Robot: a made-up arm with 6 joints. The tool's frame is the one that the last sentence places.
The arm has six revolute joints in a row. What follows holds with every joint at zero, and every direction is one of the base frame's.
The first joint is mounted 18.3 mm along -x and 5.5 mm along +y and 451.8 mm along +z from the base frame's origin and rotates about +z.
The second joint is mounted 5.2 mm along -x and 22.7 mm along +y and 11.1 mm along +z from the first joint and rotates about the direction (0, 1, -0.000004).
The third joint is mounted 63 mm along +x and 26.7 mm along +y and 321.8 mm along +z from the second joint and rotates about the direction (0, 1, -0.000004).
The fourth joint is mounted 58.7 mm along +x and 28.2 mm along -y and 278.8 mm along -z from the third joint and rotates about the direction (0, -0.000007, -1).
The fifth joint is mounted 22.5 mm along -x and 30 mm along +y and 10.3 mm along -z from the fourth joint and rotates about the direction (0, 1, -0.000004).
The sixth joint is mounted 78.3 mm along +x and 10.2 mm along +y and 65.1 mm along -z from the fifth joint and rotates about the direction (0, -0.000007, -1).
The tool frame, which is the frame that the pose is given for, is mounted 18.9 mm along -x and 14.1 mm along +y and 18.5 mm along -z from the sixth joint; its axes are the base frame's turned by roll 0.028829, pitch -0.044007 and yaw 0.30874 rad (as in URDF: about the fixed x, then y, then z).
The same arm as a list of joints. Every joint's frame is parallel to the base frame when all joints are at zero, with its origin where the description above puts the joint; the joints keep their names.
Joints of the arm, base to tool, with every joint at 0 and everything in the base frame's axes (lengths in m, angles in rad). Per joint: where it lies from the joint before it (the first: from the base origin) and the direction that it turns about. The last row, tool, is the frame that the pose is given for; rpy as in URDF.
joint 1: xyz -0.0183 0.0055 0.4518 axis +z
joint 2: xyz -0.0052 0.0227 0.0111 axis +y
joint 3: xyz 0.063 0.0267 0.3218 axis +y
joint 4: xyz 0.0587 -0.0282 -0.2788 axis -z
joint 5: xyz -0.0225 0.03 -0.0103 axis +y
joint 6: xyz 0.0783 0.0102 -0.0651 axis -z
tool: xyz -0.0189 0.0141 -0.0185 rpy 0.0288 -0.044 0.3087

